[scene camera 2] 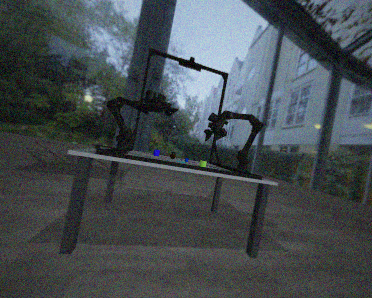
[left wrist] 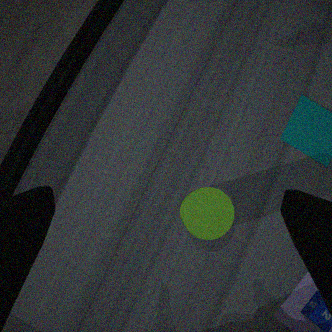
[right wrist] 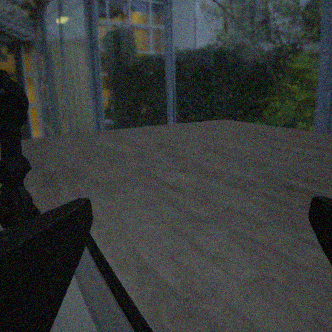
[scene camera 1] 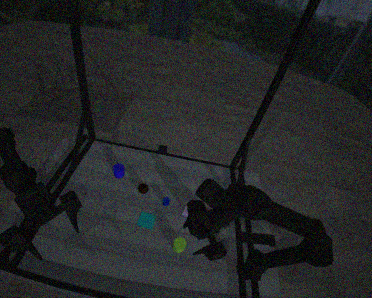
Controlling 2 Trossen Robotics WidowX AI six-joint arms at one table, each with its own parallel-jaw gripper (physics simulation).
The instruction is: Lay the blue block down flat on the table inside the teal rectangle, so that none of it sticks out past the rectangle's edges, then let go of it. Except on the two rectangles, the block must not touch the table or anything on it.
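Frame: origin at the left arm's base, x left, y back, z up, level; metres.
Where they show: left gripper, fingertip midpoint: (scene camera 2: pixel 209 141) (left wrist: pixel 170 199) (scene camera 1: pixel 188 240); right gripper, fingertip midpoint: (scene camera 2: pixel 174 107) (right wrist: pixel 201 208) (scene camera 1: pixel 60 245); left arm's base, origin of the base link: (scene camera 2: pixel 241 171) (scene camera 1: pixel 246 271); right arm's base, origin of the base link: (scene camera 2: pixel 121 150).
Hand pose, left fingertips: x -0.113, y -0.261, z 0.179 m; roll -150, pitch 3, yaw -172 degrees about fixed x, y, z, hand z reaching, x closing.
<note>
Things, the pixels of their top centre, and the offset from my left fingertips. "pt": a spot on its surface instead.
- blue block, middle of its top: (left wrist: pixel 325 314) dx -0.195, dy +0.103, dz -0.179 m
- lilac rectangle, surface spot: (left wrist: pixel 298 296) pt dx -0.168, dy +0.090, dz -0.198 m
- teal rectangle, surface spot: (left wrist: pixel 311 131) (scene camera 1: pixel 147 221) pt dx -0.167, dy -0.112, dz -0.197 m
- green cylinder, middle of its top: (left wrist: pixel 207 212) (scene camera 1: pixel 180 243) (scene camera 2: pixel 203 160) dx -0.040, dy +0.005, dz -0.155 m
- larger blue cylinder, middle of its top: (scene camera 1: pixel 118 167) (scene camera 2: pixel 157 149) dx -0.433, dy -0.242, dz -0.145 m
- dark brown round object, middle of its top: (scene camera 1: pixel 143 185) (scene camera 2: pixel 173 153) dx -0.323, dy -0.123, dz -0.148 m
- small blue object, middle of its top: (scene camera 1: pixel 166 199) (scene camera 2: pixel 186 158) dx -0.250, dy -0.020, dz -0.167 m
The blue block (left wrist: pixel 318 311), with a pale mark on top, lies on the lilac rectangle (left wrist: pixel 298 296) at the bottom right corner of the left wrist view, cut off by the edge. In scene camera 1 a sliver of the lilac rectangle (scene camera 1: pixel 184 213) shows beside the left gripper; the block is hidden there. The teal rectangle (scene camera 1: pixel 146 220) (left wrist: pixel 311 131) is bare. My left gripper (scene camera 1: pixel 189 240) (left wrist: pixel 170 199) is open and empty above the table, with a green cylinder (scene camera 1: pixel 179 244) (scene camera 2: pixel 203 164) (left wrist: pixel 207 213) between its fingers in the wrist picture. My right gripper (scene camera 1: pixel 59 245) (right wrist: pixel 201 208) is open and empty, high at the left.
A larger blue cylinder (scene camera 1: pixel 118 170) (scene camera 2: pixel 156 153), a dark brown round object (scene camera 1: pixel 143 188) (scene camera 2: pixel 173 155) and a small blue object (scene camera 1: pixel 166 201) (scene camera 2: pixel 186 160) stand in a slanting row behind the teal rectangle. A dark frame (scene camera 1: pixel 200 160) surrounds the table.
</note>
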